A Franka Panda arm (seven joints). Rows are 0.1 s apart.
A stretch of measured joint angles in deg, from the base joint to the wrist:
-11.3, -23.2, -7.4, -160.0, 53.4, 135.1, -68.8
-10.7, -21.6, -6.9, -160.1, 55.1, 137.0, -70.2
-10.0, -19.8, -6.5, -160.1, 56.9, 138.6, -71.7
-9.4, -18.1, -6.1, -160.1, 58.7, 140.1, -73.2
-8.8, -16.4, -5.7, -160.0, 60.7, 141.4, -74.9
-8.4, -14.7, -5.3, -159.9, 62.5, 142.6, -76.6
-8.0, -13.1, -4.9, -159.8, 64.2, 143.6, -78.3
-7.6, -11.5, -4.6, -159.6, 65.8, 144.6, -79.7
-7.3, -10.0, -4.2, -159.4, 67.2, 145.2, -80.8
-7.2, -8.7, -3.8, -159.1, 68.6, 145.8, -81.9
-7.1, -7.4, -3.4, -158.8, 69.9, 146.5, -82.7
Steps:
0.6, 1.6, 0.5, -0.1, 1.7, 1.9, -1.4
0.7, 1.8, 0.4, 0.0, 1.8, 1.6, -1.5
0.6, 1.7, 0.4, 0.0, 1.8, 1.5, -1.5
0.6, 1.7, 0.4, 0.1, 2.0, 1.3, -1.7
0.4, 1.7, 0.4, 0.1, 1.8, 1.2, -1.7
0.4, 1.6, 0.4, 0.1, 1.7, 1.0, -1.7
0.4, 1.6, 0.3, 0.2, 1.6, 1.0, -1.4
0.3, 1.5, 0.4, 0.2, 1.4, 0.6, -1.1
0.1, 1.3, 0.4, 0.3, 1.4, 0.6, -1.1
0.1, 1.3, 0.4, 0.3, 1.3, 0.7, -0.8

